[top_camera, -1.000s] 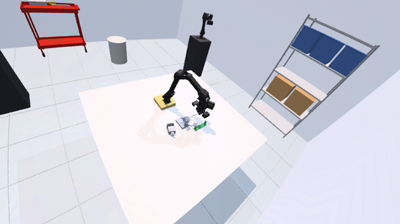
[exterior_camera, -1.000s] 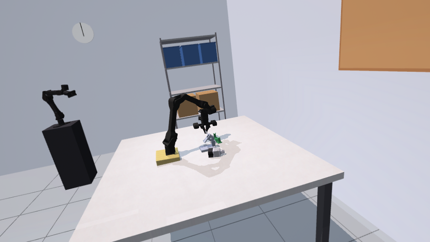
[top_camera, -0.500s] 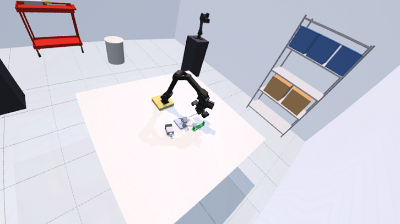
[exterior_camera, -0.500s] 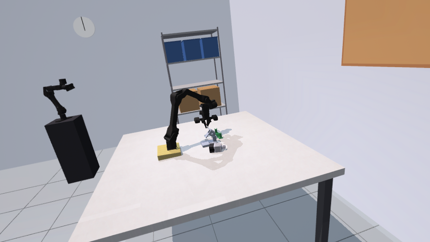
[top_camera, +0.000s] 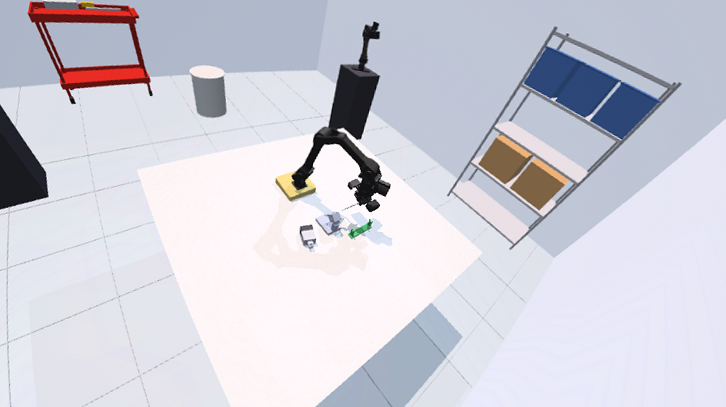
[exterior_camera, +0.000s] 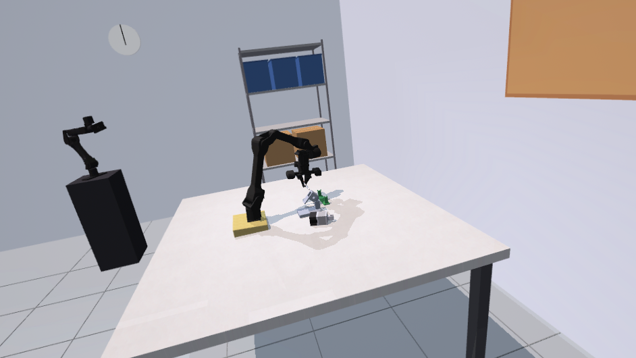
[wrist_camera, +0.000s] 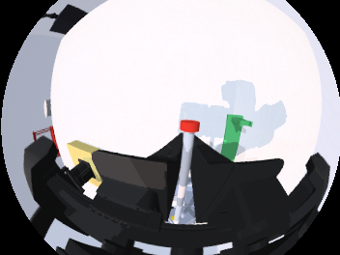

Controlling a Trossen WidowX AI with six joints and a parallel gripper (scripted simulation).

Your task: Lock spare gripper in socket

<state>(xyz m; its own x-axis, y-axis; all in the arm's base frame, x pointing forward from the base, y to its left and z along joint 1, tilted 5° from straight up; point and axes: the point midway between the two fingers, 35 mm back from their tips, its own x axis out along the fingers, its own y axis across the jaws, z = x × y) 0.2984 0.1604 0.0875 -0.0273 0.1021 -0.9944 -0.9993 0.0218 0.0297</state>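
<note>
My gripper tip is 9 cm short of the green cradle, 5 cm to the left of it and 6 cm above it. Round my gripper tip: grey mount (1 cm behind, 17 cm to the right, 3 cm below); spare gripper (30 cm to the right, 6 cm below).
</note>
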